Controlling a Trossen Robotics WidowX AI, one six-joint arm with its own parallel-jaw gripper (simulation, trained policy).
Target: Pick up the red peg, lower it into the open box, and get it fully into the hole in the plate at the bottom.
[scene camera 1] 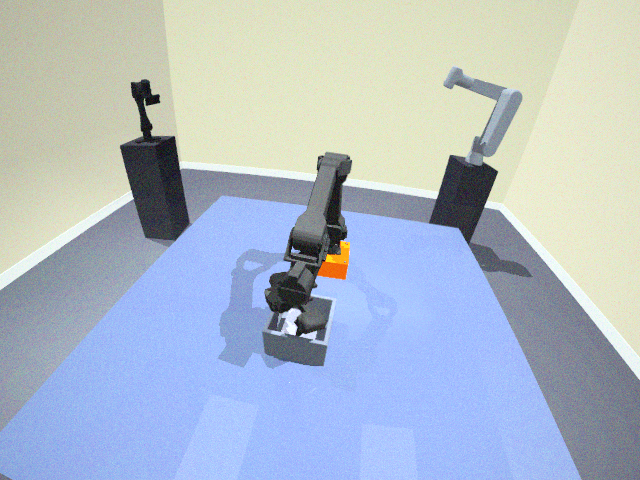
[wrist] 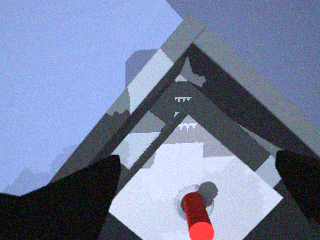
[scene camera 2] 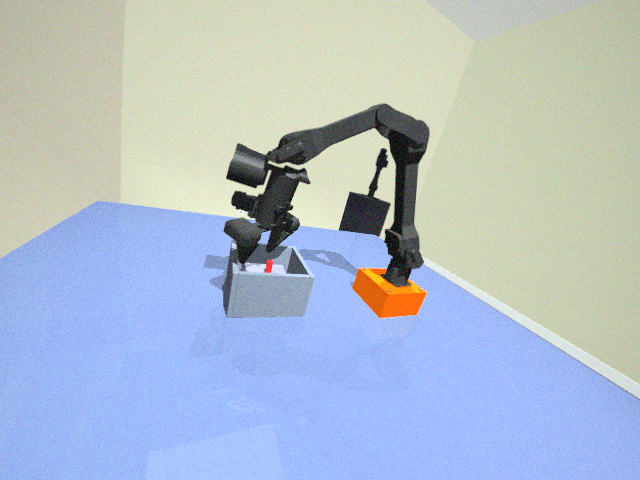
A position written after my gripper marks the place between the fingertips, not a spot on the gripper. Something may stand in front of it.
Observation:
In view: my gripper (scene camera 2: 255, 257) and a grey box (scene camera 2: 248, 294).
My gripper shows as well in scene camera 1 (scene camera 1: 288, 323) and in the wrist view (wrist: 196, 160).

